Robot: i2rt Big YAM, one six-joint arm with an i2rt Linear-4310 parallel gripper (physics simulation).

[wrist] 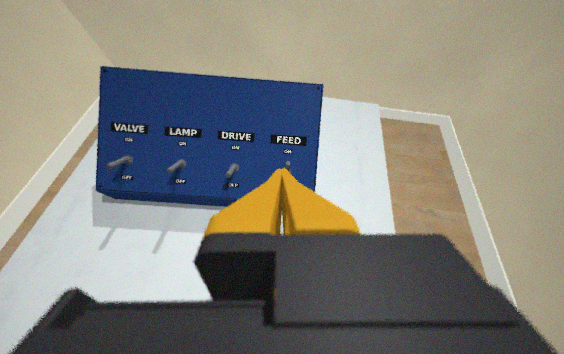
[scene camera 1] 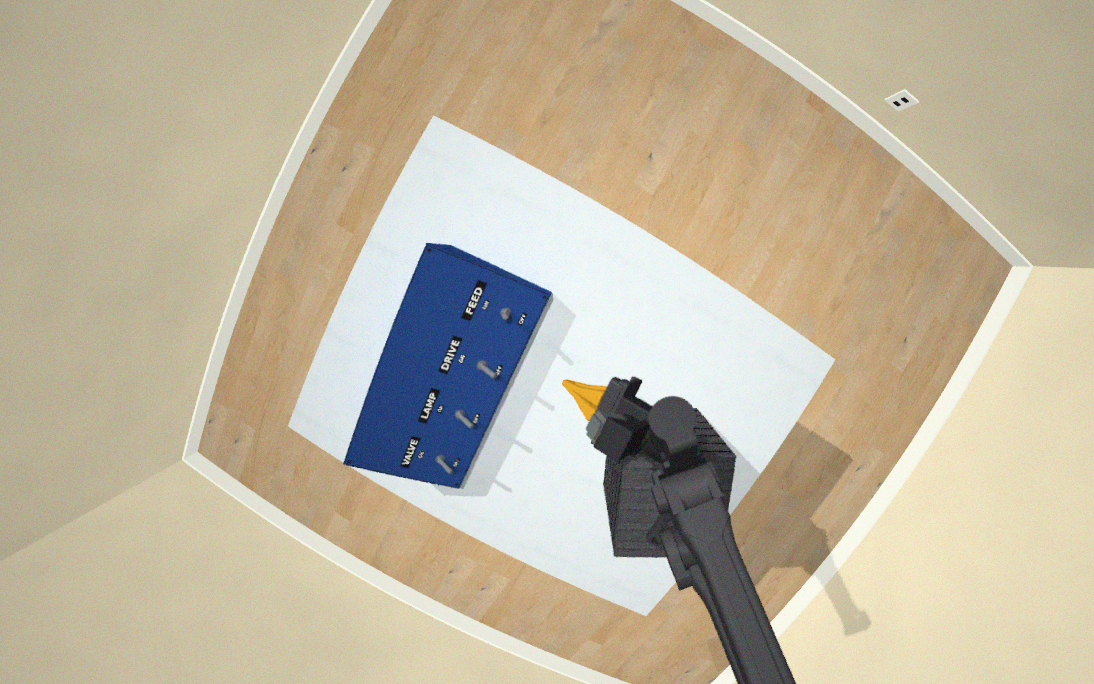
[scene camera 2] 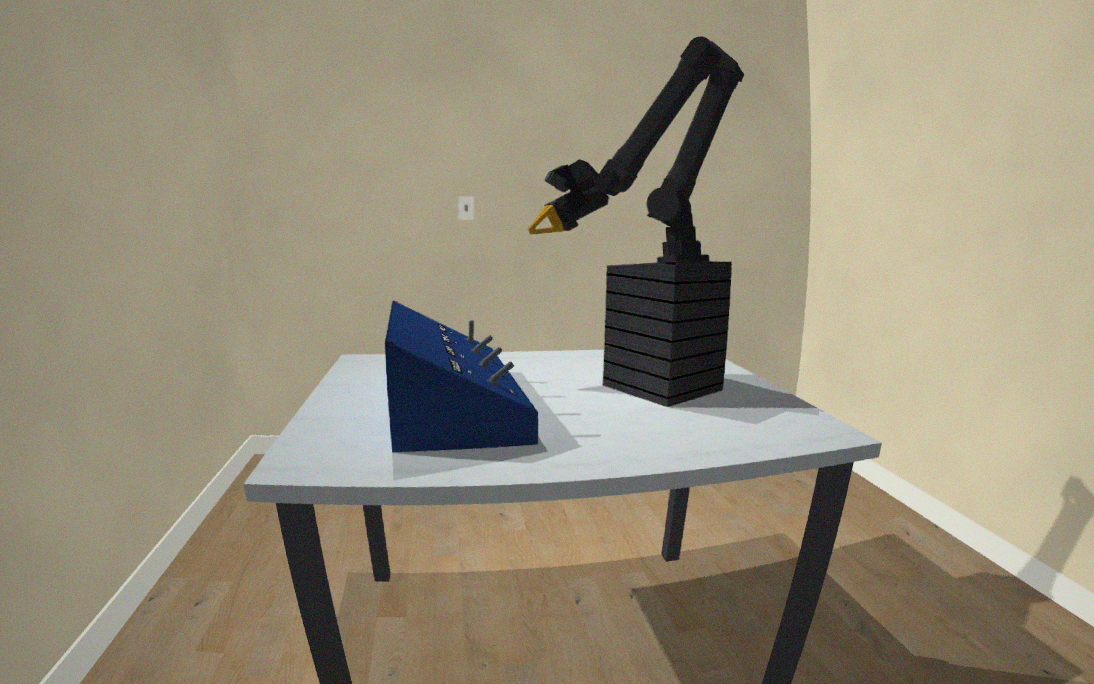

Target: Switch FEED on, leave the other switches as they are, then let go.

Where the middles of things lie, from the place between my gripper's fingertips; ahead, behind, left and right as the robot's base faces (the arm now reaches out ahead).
Scene:
Now: the blue sloped switch box (scene camera 1: 449, 323) 19 cm ahead of my hand, 18 cm to the left of it and 27 cm below it.

